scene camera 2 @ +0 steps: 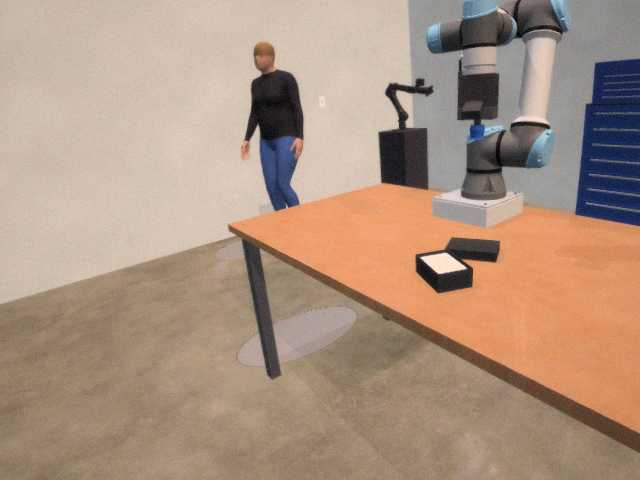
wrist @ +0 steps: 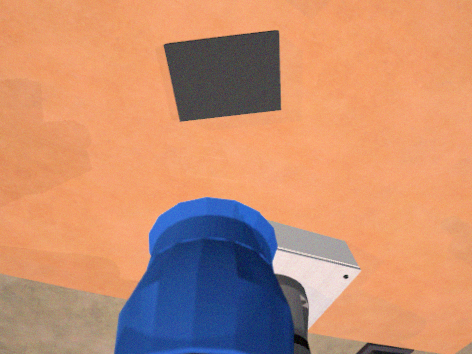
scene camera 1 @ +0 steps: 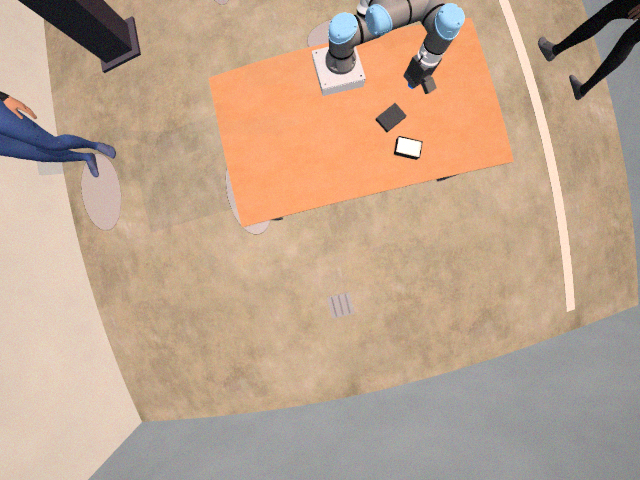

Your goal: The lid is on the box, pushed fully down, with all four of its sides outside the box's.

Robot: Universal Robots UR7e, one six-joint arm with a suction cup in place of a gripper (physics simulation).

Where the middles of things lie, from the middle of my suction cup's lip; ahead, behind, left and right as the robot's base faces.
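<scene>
Black lid (scene camera 2: 483, 250) seen: 10 mm to the right of my suction cup, 300 mm below it.
</scene>
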